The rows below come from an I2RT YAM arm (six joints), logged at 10 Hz.
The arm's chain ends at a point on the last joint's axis. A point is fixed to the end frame.
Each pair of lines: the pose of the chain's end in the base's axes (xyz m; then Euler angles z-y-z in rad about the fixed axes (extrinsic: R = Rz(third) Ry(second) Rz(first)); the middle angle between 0 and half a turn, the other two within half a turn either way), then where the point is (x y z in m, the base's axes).
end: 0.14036 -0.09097 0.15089 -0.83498 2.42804 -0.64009
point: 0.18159 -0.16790 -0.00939
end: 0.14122 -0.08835 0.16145 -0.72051 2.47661 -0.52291
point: 0.18435 -0.14977 -0.00491
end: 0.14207 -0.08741 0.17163 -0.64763 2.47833 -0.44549
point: 0.18960 -0.14115 0.00381
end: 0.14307 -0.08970 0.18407 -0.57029 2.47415 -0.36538
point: 0.19537 -0.13537 0.01528
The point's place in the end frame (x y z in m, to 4 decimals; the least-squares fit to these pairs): 0.0578 0.0086 0.1729
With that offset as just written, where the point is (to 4 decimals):
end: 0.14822 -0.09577 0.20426 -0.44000 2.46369 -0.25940
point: 0.2066 -0.1287 0.0345
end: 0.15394 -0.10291 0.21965 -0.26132 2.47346 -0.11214
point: 0.2144 -0.1164 0.0480
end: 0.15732 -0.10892 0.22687 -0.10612 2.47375 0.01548
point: 0.2185 -0.1055 0.0550
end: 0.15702 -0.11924 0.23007 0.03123 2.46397 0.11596
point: 0.2190 -0.1016 0.0593
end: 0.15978 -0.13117 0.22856 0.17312 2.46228 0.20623
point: 0.2201 -0.0997 0.0592
